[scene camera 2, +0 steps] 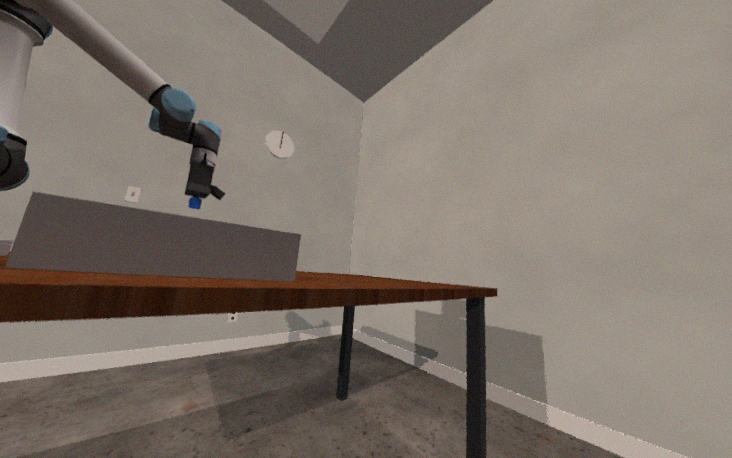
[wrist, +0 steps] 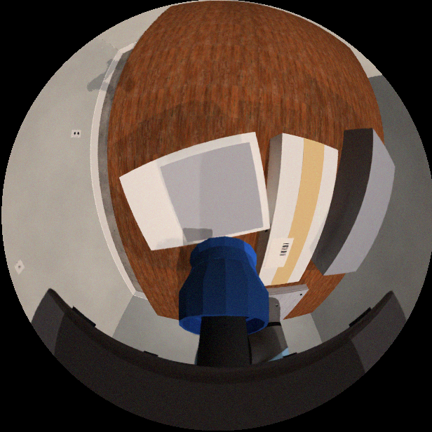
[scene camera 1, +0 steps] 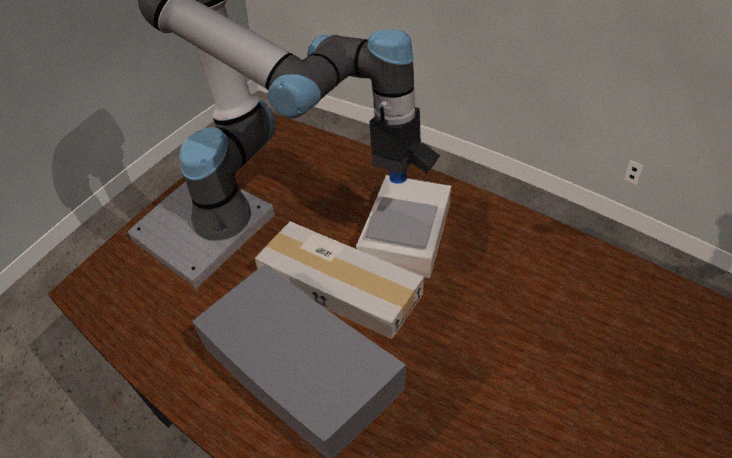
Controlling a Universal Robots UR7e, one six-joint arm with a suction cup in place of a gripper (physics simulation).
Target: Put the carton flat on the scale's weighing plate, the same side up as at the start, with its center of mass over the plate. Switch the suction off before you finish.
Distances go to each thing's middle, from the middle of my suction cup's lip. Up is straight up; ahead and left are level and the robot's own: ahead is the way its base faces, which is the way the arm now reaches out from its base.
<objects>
I see my suction cup 10 mm past the white scale (scene camera 1: pixel 405 226), 50 mm to the right of it and 170 mm above it. Round my suction cup: large grey block (scene camera 1: pixel 328 382) 380 mm to the right, 160 mm below; then long white carton (scene camera 1: pixel 369 291) 60 mm behind, 160 mm to the right, 180 mm below.
</objects>
